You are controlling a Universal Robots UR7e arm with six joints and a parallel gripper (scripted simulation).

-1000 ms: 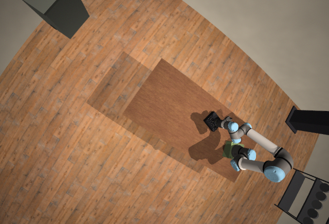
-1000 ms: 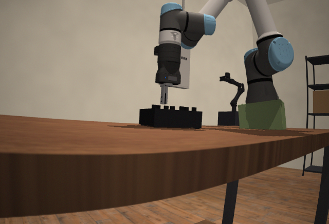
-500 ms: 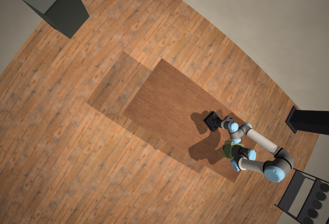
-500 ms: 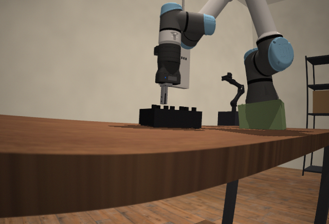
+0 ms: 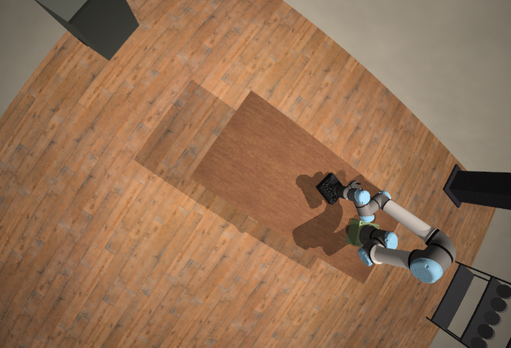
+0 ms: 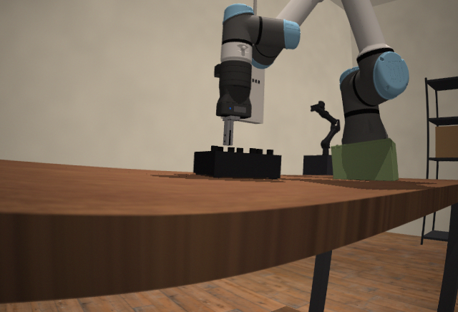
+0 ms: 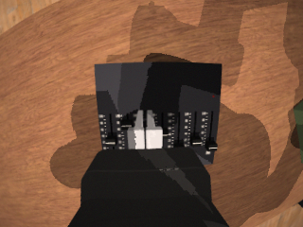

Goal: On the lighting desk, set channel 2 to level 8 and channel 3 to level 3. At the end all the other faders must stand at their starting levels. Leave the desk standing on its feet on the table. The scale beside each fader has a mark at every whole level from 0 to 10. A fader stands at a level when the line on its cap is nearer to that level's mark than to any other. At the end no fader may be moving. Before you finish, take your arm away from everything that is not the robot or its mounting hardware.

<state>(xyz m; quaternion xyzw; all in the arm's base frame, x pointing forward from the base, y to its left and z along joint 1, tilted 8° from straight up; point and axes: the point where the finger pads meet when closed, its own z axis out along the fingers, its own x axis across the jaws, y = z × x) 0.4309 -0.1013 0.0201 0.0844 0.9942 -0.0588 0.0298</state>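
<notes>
Now: hand 5 cm short of the fader cap, 3 cm above it and 2 cm to the right of it.
</notes>
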